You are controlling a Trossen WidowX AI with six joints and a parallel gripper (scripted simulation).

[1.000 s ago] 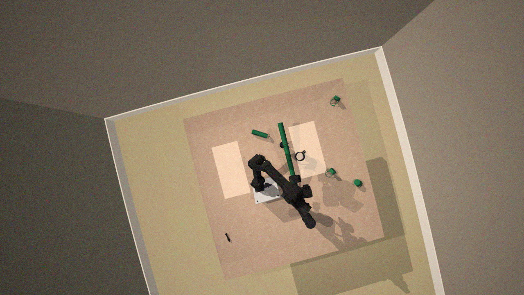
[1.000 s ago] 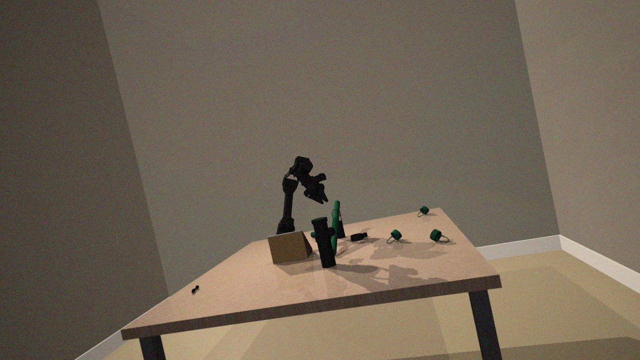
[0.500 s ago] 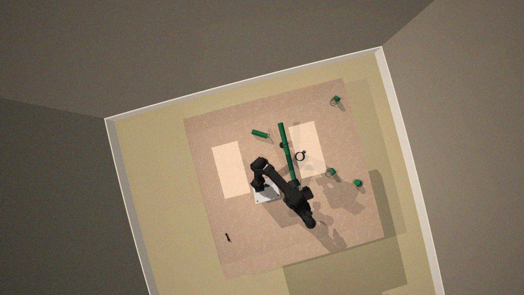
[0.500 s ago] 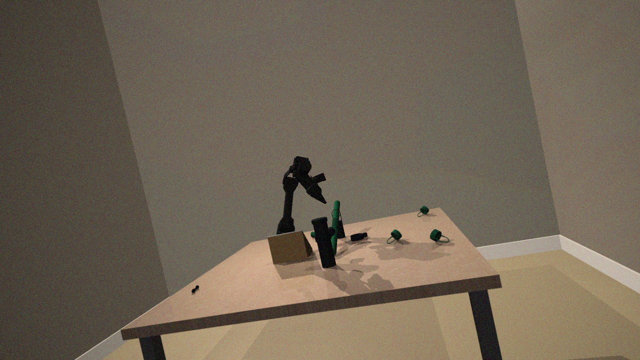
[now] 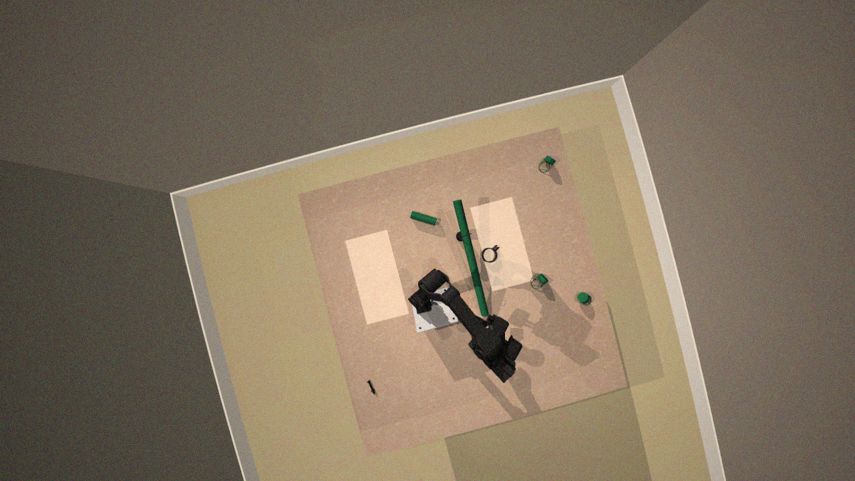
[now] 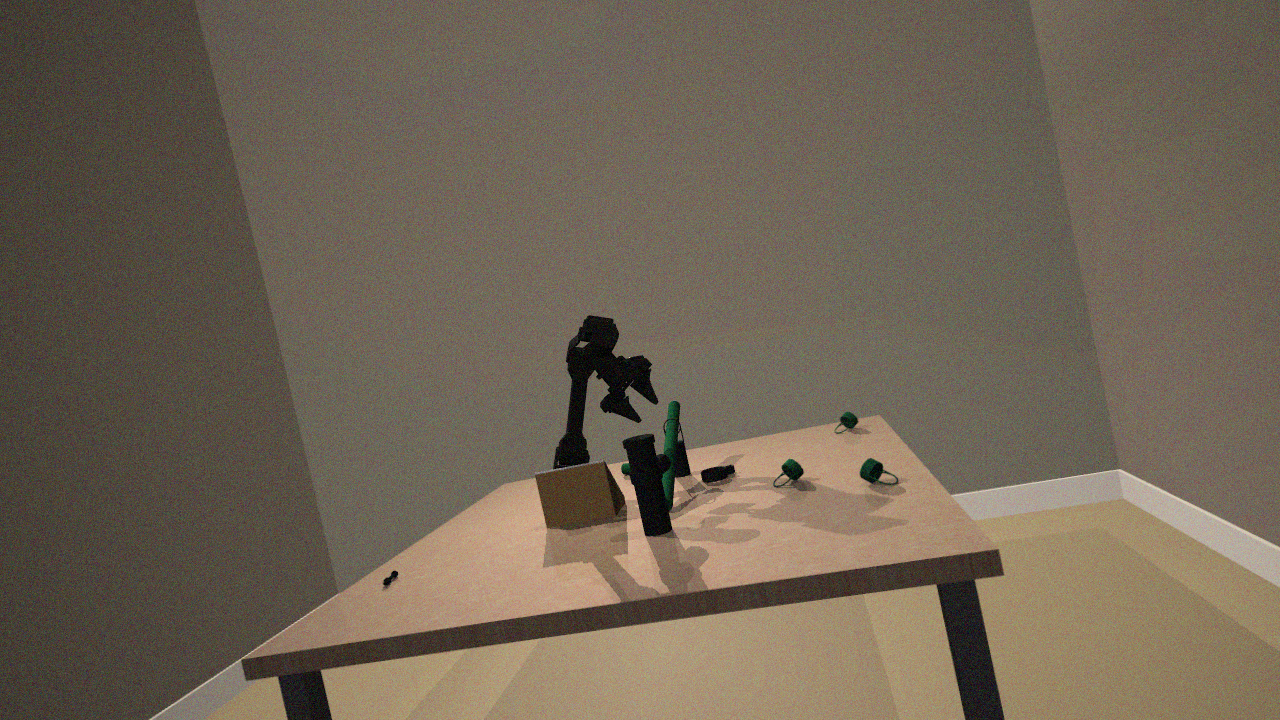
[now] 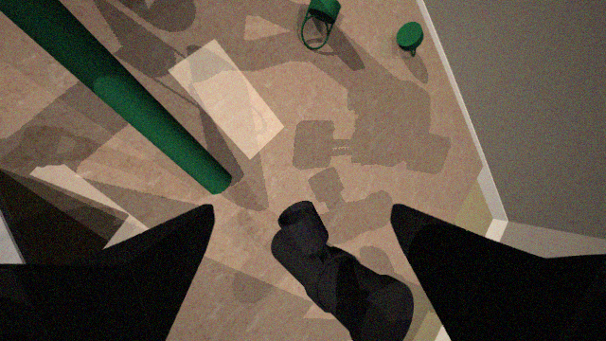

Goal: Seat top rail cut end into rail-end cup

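The dark cup is 11 cm below my gripper tip, 9 cm to the right of it and 1 cm ahead of it. The rest, counted from my gripper tip: loop cap (38 cm to the left, 13 cm below, 2 cm behind); green tube (50 cm to the left, 22 cm below, 18 cm behind); black bolt (61 cm behind, 23 cm below, 21 cm to the right).
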